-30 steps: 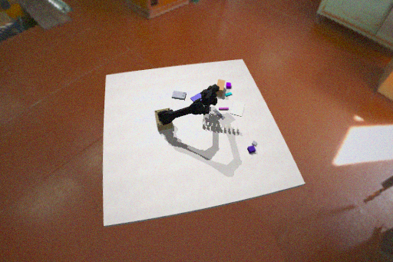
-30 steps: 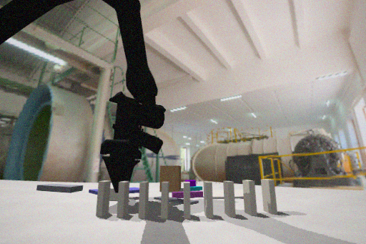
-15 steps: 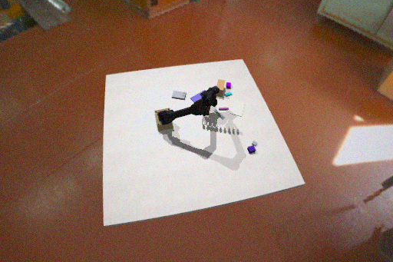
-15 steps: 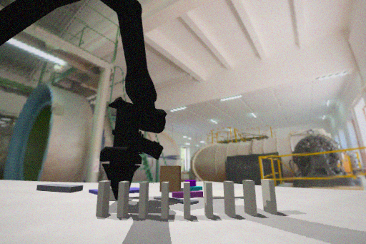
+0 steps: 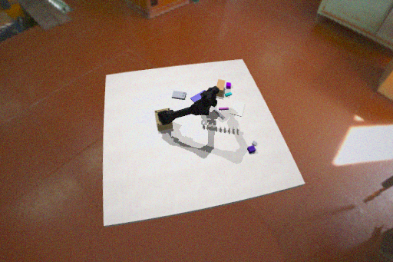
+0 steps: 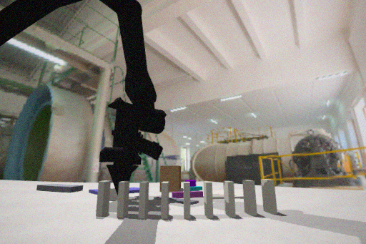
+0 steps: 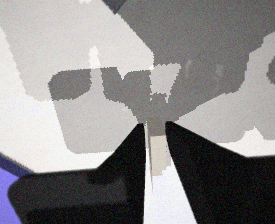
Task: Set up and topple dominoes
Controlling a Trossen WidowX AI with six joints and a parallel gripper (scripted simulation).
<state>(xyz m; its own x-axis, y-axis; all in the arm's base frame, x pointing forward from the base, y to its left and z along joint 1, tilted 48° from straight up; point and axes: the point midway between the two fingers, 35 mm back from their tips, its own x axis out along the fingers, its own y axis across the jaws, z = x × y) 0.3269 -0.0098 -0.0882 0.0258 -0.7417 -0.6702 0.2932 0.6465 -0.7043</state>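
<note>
My gripper tip is now 1 cm short of the purple tile and 16 cm to the right of it. The rest, counted from my gripper tip: grey tile 16 cm behind, 21 cm to the left; then magenta bar 16 cm ahead, 1 cm to the right; then grey bar 11 cm ahead, 5 cm to the right.
</note>
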